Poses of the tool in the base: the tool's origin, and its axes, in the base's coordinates. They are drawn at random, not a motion.
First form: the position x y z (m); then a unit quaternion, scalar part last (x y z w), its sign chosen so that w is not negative.
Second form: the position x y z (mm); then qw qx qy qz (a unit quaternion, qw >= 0). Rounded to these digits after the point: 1 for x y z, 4 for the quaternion.
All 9 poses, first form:
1: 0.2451, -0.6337, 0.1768, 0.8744, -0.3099, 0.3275, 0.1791
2: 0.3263, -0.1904, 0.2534, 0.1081, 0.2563, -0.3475, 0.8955
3: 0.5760, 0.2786, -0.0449, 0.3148, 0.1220, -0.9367, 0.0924
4: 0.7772, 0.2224, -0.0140, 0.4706, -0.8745, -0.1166, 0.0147
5: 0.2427, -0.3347, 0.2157, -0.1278, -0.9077, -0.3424, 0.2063
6: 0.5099, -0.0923, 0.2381, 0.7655, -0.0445, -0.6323, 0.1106
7: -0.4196, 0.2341, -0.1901, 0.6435, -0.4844, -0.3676, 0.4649
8: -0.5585, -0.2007, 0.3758, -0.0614, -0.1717, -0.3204, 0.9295
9: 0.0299, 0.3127, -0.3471, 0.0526, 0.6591, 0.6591, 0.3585
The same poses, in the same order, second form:
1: 245.1, -633.7, 176.8, 0.1791, 0.8744, -0.3099, 0.3275
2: 326.3, -190.4, 253.4, 0.8955, 0.1081, 0.2563, -0.3475
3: 576.0, 278.6, -44.9, 0.0924, 0.3148, 0.1220, -0.9367
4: 777.2, 222.4, -14.0, 0.0147, 0.4706, -0.8745, -0.1166
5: 242.7, -334.7, 215.7, 0.2063, -0.1278, -0.9077, -0.3424
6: 509.9, -92.3, 238.1, 0.1106, 0.7655, -0.0445, -0.6323
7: -419.6, 234.1, -190.1, 0.4649, 0.6435, -0.4844, -0.3676
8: -558.5, -200.7, 375.8, 0.9295, -0.0614, -0.1717, -0.3204
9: 29.9, 312.7, -347.1, 0.3585, 0.0526, 0.6591, 0.6591
